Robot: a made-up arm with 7 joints. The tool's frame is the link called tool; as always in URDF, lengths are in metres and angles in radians. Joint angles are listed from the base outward.
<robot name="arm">
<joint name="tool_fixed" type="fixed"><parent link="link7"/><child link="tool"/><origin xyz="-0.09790 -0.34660 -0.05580" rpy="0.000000 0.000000 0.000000"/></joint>
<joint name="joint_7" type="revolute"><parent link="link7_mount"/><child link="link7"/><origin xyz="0.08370 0.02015 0.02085" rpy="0.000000 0.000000 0.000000"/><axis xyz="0 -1 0"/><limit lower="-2.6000" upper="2.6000"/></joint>
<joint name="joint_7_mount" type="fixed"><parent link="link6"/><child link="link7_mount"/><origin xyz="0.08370 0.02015 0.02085" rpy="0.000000 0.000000 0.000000"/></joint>
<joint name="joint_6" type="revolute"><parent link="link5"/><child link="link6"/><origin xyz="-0.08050 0.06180 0.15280" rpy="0.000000 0.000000 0.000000"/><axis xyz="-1 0 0"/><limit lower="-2.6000" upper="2.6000"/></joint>
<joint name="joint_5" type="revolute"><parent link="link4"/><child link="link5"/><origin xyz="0.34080 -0.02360 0.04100" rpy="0.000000 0.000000 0.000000"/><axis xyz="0 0 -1"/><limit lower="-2.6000" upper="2.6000"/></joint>
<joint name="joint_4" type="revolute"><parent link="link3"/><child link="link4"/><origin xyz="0.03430 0.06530 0.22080" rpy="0.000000 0.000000 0.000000"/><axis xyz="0 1 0"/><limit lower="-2.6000" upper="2.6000"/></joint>
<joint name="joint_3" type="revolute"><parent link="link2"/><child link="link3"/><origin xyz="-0.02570 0.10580 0.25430" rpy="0.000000 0.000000 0.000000"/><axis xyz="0 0 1"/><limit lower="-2.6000" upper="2.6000"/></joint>
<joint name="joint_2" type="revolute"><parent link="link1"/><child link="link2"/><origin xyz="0.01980 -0.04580 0.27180" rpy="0.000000 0.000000 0.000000"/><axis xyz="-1 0 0"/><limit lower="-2.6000" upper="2.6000"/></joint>
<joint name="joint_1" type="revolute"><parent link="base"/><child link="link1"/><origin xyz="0.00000 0.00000 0.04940" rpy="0.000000 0.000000 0.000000"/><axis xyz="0 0 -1"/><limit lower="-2.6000" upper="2.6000"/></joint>
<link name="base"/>
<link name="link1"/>
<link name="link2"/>
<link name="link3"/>
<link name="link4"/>
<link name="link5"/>
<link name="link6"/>
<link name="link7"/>
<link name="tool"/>
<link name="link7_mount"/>
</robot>
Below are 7 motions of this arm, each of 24 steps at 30 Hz.
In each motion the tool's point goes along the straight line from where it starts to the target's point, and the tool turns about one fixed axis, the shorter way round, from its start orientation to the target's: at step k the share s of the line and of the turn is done. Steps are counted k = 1, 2, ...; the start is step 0. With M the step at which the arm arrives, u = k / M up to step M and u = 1 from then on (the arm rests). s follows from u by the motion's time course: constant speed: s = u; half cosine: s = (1 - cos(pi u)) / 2; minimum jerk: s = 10 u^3 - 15 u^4 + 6 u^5.
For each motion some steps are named. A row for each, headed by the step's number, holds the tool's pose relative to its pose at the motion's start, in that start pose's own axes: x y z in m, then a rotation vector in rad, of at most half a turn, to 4 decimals.
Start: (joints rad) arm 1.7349 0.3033 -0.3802 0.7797 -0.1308 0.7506 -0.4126
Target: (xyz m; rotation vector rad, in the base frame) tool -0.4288 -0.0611 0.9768 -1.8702 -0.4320 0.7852
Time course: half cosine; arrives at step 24
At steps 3, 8, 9, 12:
3: -0.0001 -0.0079 -0.0172 0.0511 0.0855 0.0003
8: -0.0007 -0.0517 -0.1128 0.3354 0.5616 0.0023
9: -0.0008 -0.0638 -0.1393 0.4141 0.6934 0.0028
12: -0.0013 -0.1034 -0.2257 0.6707 1.1232 0.0045

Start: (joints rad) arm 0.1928 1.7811 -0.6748 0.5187 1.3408 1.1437 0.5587
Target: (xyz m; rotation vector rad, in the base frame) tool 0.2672 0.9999 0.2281 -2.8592 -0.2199 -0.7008
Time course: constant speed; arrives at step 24
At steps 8, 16, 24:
8: -0.0431 -0.1028 -0.0892 0.1590 -0.3289 -0.0138
16: -0.0861 -0.2056 -0.1784 0.3180 -0.6578 -0.0275
24: -0.1292 -0.3084 -0.2675 0.4771 -0.9867 -0.0413

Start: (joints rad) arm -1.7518 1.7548 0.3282 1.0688 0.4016 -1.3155 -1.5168
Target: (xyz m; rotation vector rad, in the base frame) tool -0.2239 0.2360 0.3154 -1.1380 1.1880 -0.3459
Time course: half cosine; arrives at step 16
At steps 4, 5, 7, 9, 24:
4: -0.0188 0.0112 0.0084 -0.0222 0.0810 -0.0530
5: -0.0285 0.0169 0.0128 -0.0337 0.1229 -0.0805
7: -0.0517 0.0307 0.0231 -0.0611 0.2225 -0.1457
9: -0.0767 0.0455 0.0344 -0.0907 0.3304 -0.2164
24: -0.1284 0.0762 0.0575 -0.1518 0.5529 -0.3621

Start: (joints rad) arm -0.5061 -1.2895 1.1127 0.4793 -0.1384 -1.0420 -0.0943
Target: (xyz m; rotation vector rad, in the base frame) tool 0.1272 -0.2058 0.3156 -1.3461 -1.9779 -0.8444
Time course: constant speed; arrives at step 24
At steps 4, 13, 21, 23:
4: -0.0578 -0.0371 -0.0291 0.2684 0.0380 0.0016
13: -0.1879 -0.1207 -0.0947 0.8723 0.1234 0.0052
21: -0.3036 -0.1950 -0.1529 1.4091 0.1993 0.0084
23: -0.3325 -0.2136 -0.1675 1.5433 0.2182 0.0092

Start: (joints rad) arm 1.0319 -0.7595 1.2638 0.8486 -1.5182 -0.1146 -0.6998
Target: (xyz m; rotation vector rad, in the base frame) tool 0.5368 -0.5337 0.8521 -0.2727 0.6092 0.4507
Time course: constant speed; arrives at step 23
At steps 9, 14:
9: -0.1899 -0.0067 -0.1266 0.1956 0.0206 -0.5144
14: -0.2953 -0.0105 -0.1970 0.3042 0.0321 -0.8002

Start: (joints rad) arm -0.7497 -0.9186 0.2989 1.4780 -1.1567 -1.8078 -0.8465
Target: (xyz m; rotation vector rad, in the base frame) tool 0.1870 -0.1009 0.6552 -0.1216 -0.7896 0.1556
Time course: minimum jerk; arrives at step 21
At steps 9, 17, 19, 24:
9: 0.0271 0.0488 -0.0518 0.2314 0.3505 0.1605
17: 0.0700 0.1259 -0.1338 0.5970 0.9044 0.4141
19: 0.0732 0.1317 -0.1399 0.6244 0.9458 0.4331
24: 0.0738 0.1327 -0.1409 0.6290 0.9529 0.4363

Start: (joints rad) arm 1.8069 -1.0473 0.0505 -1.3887 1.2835 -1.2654 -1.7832
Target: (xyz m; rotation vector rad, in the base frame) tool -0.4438 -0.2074 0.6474 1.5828 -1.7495 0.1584
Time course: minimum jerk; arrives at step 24
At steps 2, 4, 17, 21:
2: -0.0002 -0.0013 -0.0005 0.0038 0.0006 -0.0041
4: -0.0016 -0.0090 -0.0037 0.0264 0.0042 -0.0287
17: -0.0376 -0.2154 -0.0894 0.6297 0.1008 -0.6864
21: -0.0437 -0.2500 -0.1037 0.7308 0.1170 -0.7967

